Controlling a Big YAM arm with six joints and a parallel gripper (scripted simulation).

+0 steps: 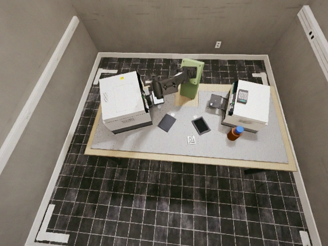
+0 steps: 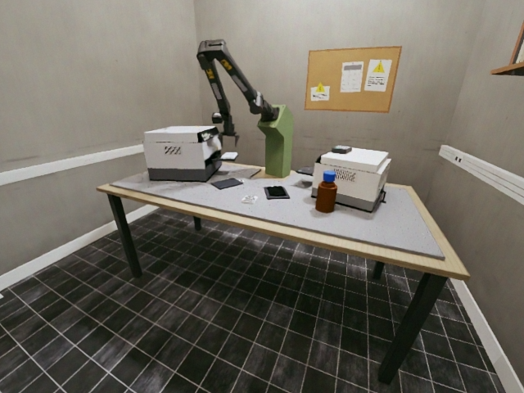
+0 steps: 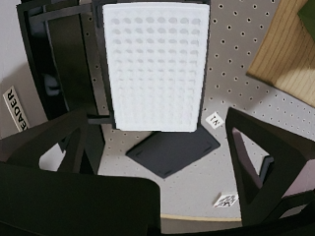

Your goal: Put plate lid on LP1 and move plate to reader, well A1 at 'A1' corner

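Right now the white well plate is 70 mm below my hand. Also, from my hand: brown capped bottle (330 mm ahead, 690 mm to the left, 80 mm below); then dark flat lid (230 mm ahead, 420 mm to the left, 180 mm below).
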